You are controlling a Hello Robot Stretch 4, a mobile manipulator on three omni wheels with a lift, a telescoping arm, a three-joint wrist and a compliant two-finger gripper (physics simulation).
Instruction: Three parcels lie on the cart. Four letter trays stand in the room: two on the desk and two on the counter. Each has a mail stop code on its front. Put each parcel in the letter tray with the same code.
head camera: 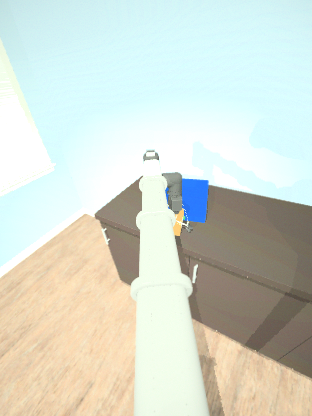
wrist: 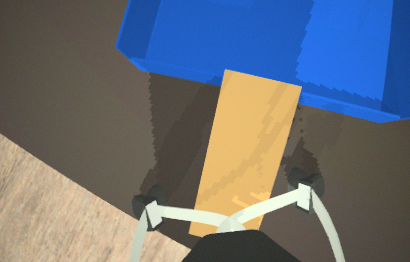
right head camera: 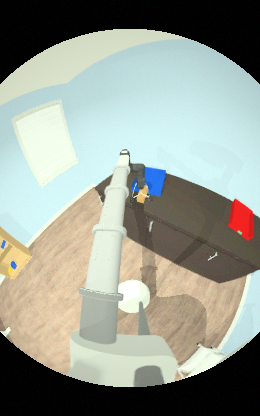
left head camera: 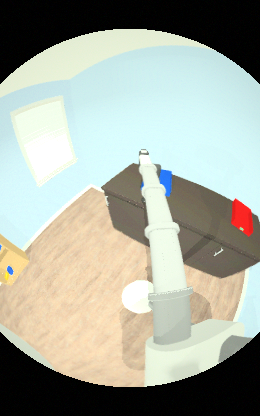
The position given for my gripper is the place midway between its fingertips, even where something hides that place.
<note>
I see my gripper (wrist: pixel 227 192), an orange parcel (wrist: pixel 253 117), a blue letter tray (head camera: pixel 194 192), a dark counter (head camera: pixel 242 262) and a window (left head camera: pixel 41 130).
The blue letter tray shows as well in the wrist view (wrist: pixel 345 64). The dark counter is seen too in the wrist view (wrist: pixel 81 107). The window also shows in the right head camera view (right head camera: pixel 41 131).
</note>
